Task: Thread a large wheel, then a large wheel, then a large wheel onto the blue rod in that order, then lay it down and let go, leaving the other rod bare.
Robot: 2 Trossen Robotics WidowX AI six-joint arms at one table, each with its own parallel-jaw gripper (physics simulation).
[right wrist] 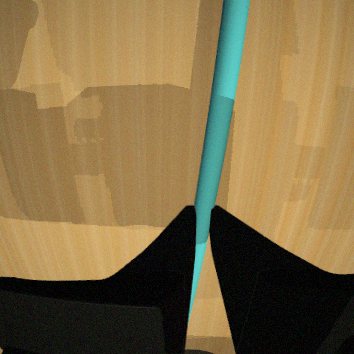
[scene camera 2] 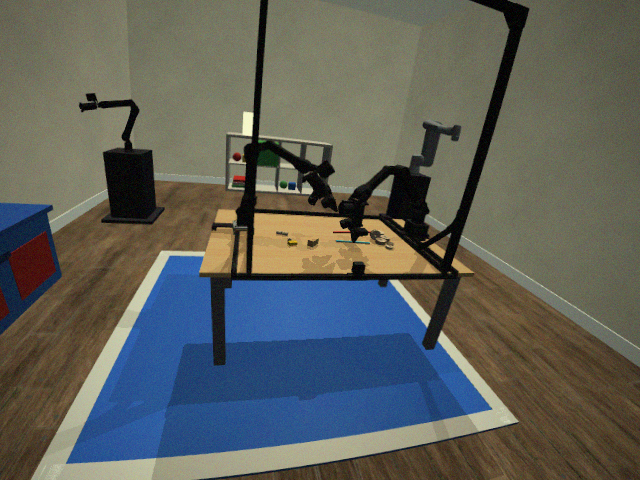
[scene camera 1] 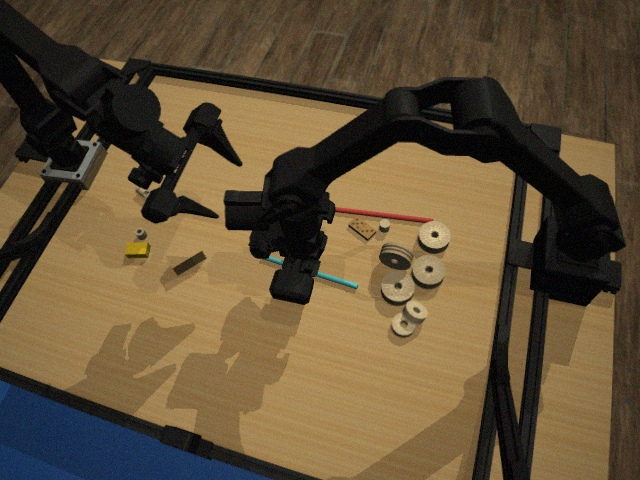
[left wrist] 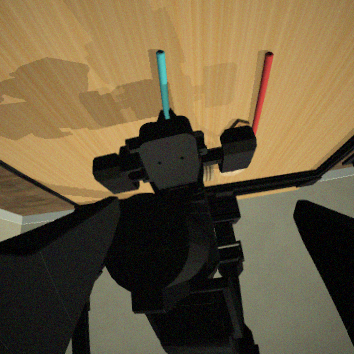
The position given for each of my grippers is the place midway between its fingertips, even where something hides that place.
My left gripper (scene camera 1: 229, 190) is open, holding nothing. Also in view: a dark block (scene camera 1: 190, 254). My right gripper (scene camera 1: 308, 272) holds a blue rod (right wrist: 232, 28), clear of everything else.
My left gripper is seen too in the left wrist view (left wrist: 207, 206). My right gripper also shows in the right wrist view (right wrist: 201, 213) and in the left wrist view (left wrist: 165, 110). The right wrist view misses the dark block: it is out of frame. The left wrist view misses the dark block: it is out of frame.
